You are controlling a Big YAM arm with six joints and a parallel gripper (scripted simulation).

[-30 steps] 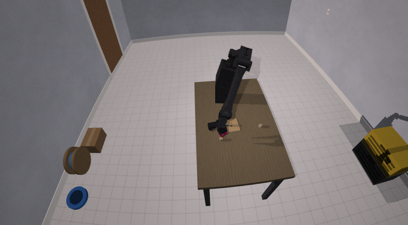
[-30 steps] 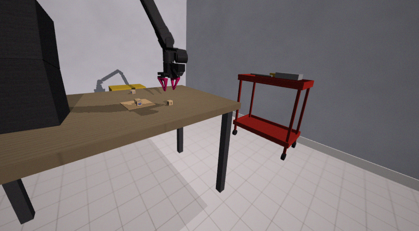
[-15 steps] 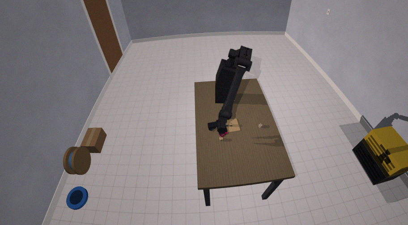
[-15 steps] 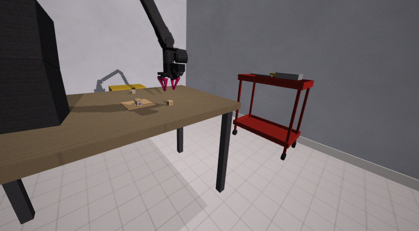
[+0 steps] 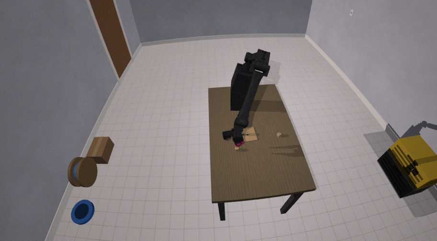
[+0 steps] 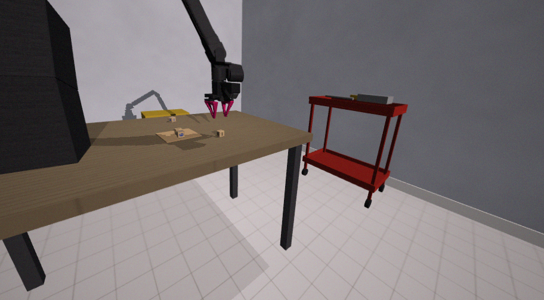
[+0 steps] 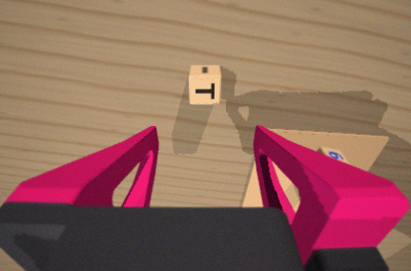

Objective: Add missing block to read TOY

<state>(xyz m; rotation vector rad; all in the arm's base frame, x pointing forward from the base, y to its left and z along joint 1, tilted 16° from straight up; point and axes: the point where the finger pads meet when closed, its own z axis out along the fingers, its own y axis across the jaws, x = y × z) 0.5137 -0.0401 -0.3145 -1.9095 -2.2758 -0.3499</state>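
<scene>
The light wooden block lies 80 mm below my hand. From my hand the other things lie so: tan mat: 140 mm behind, 100 mm to the left, 90 mm below.
</scene>
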